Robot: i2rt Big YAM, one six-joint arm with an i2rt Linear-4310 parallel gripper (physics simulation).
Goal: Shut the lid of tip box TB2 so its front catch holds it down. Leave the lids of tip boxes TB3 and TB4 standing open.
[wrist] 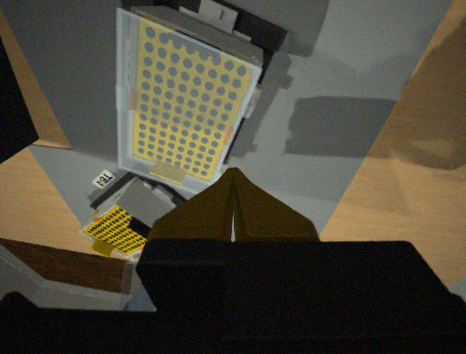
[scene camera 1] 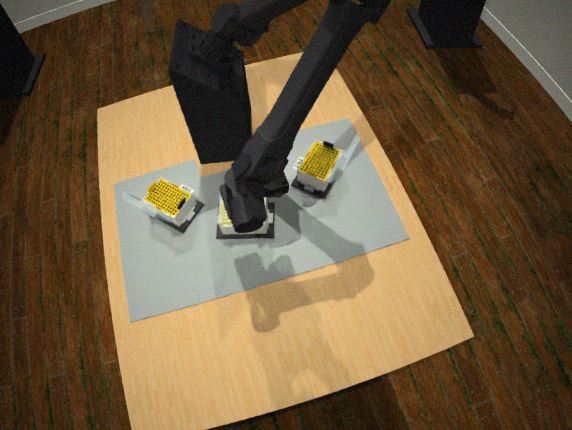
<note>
In view: the gripper [wrist: 233, 176] and a grey mat [scene camera 1: 164, 270].
The grey mat shows as well in the wrist view [wrist: 333, 80].
</note>
